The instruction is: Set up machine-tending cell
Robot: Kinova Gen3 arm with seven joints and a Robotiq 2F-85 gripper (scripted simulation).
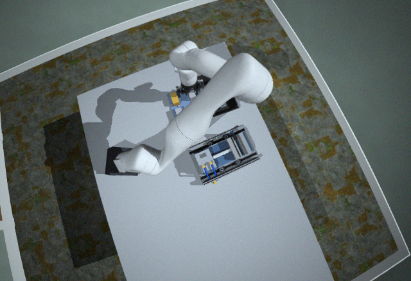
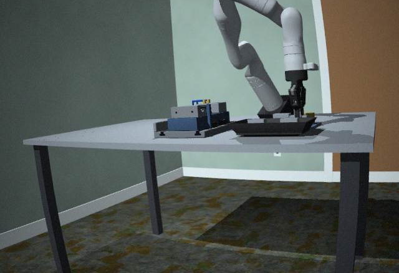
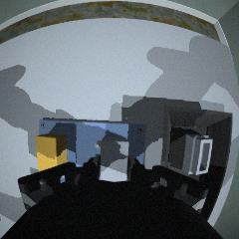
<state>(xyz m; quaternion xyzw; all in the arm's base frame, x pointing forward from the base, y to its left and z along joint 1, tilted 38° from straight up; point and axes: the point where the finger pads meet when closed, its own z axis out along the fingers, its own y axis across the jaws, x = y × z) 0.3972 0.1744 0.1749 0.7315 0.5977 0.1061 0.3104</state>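
Right now my hand is 90 mm past the brass blank, 30 mm to the right of it and 20 mm above it. The rest, counted from my hand: vise: 340 mm to the right, 70 mm behind, 10 mm below.
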